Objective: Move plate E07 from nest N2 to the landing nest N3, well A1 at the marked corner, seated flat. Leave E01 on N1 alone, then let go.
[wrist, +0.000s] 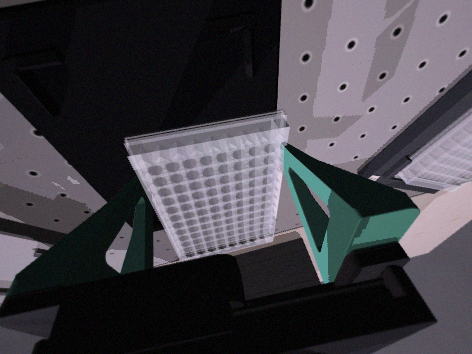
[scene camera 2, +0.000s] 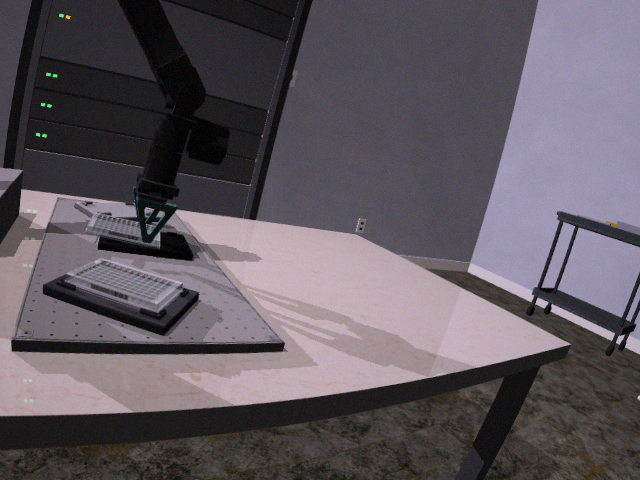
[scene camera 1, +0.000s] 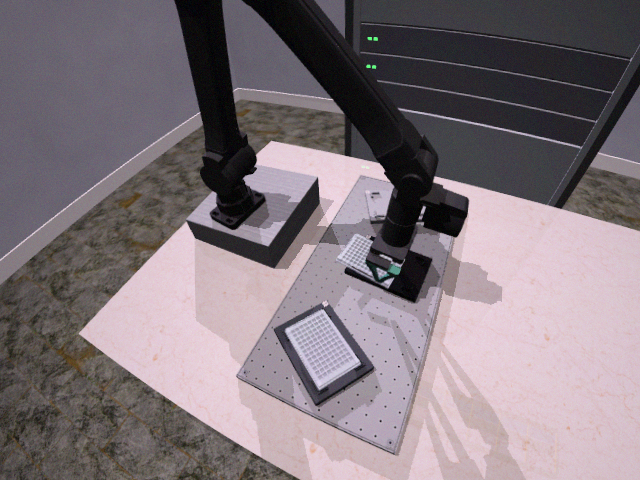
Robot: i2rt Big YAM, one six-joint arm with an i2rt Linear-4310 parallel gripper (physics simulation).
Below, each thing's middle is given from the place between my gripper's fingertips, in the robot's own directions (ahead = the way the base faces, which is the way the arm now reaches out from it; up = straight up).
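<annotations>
Here is the black nest (scene camera 1: 407,284), and my hand is 20 mm to the right of it and 10 mm above it.
</annotations>
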